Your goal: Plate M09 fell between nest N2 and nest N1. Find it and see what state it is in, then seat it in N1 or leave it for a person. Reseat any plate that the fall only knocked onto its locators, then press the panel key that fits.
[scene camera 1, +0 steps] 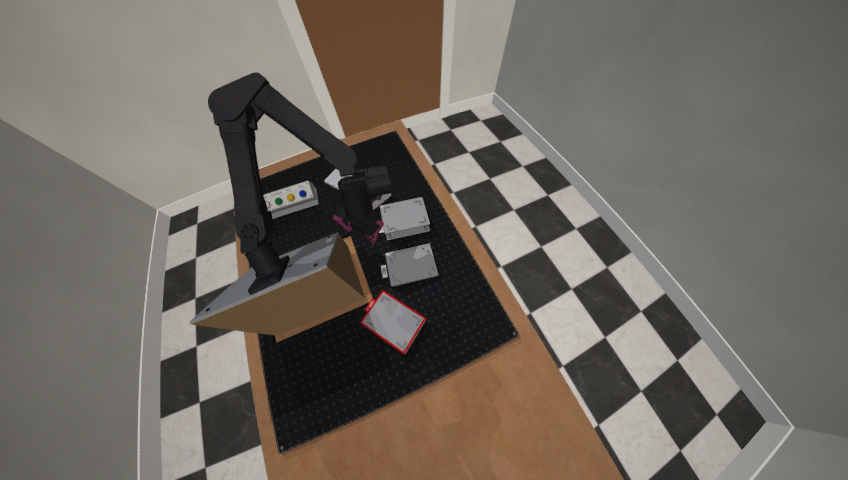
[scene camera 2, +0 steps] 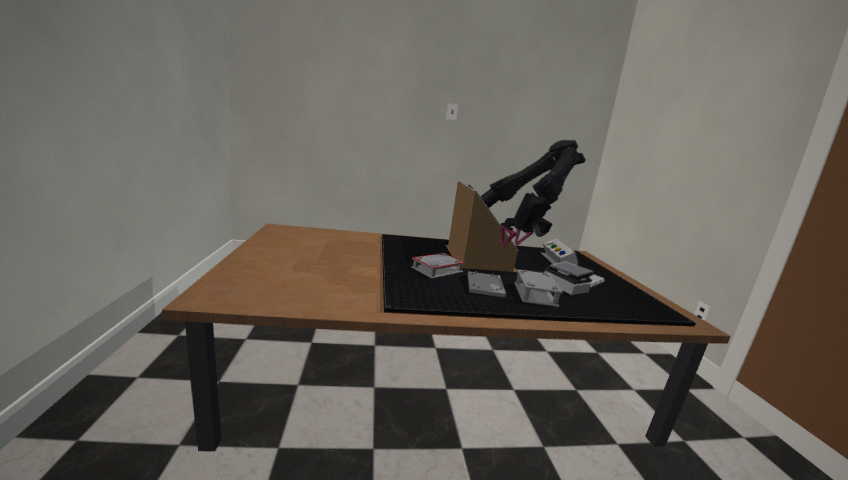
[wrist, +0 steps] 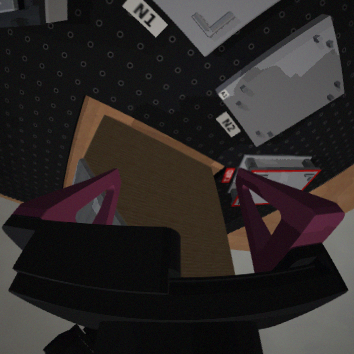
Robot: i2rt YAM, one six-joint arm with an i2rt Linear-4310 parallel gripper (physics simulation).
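Seen in the pictures: gripper, fingertip midpoint: (scene camera 1: 361, 236) (scene camera 2: 509, 245) (wrist: 177, 174); arm's base at its link origin: (scene camera 1: 272, 273) (scene camera 2: 481, 205).
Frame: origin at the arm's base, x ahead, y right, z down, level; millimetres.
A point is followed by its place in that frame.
Observation:
My gripper (scene camera 1: 358, 230) {x 241, y -36, z 103 mm} (scene camera 2: 512, 243) {x 241, y -36, z 103 mm} (wrist: 177, 174) {x 241, y -36, z 103 mm} is open and empty, above the mat beside the wooden pedestal. Nest N1 (scene camera 1: 404, 215) {x 409, y -74, z 172 mm} (scene camera 2: 537, 280) {x 417, y -70, z 172 mm} (wrist: 225, 6) {x 355, y -54, z 172 mm} is a grey raised stand with corner brackets. At nest N2, a low grey slab (scene camera 1: 410, 265) {x 337, y 89, z 212 mm} (scene camera 2: 486, 283) {x 357, y 89, z 213 mm} (wrist: 295, 80) {x 355, y 79, z 213 mm} marked A1 lies flat with small pegs on top. In the scene 2 view, a dark grey plate (scene camera 2: 571, 270) {x 371, y -236, z 150 mm} lies on a light block beyond N1. A pale piece (scene camera 1: 334, 179) {x 250, y -426, z 214 mm} (scene camera 2: 596, 279) {x 296, y -431, z 214 mm} shows near it, partly hidden by the arm in the scene 1 view. No M09 marking is readable.
A red-edged stand (scene camera 1: 393, 321) {x 200, y 226, z 188 mm} (scene camera 2: 437, 261) {x 217, y 233, z 188 mm} (wrist: 277, 177) {x 226, y 192, z 188 mm} with a red tag stands beside N2. The key panel (scene camera 1: 290, 197) {x 66, y -384, z 160 mm} (scene camera 2: 559, 252) {x 108, y -368, z 165 mm} has green, yellow and blue keys. The wooden pedestal (scene camera 1: 309, 303) {x 32, y 88, z 78 mm} (scene camera 2: 476, 237) {x 154, y 65, z 104 mm} (wrist: 165, 195) {x 163, y -9, z 136 mm} carries the arm base.

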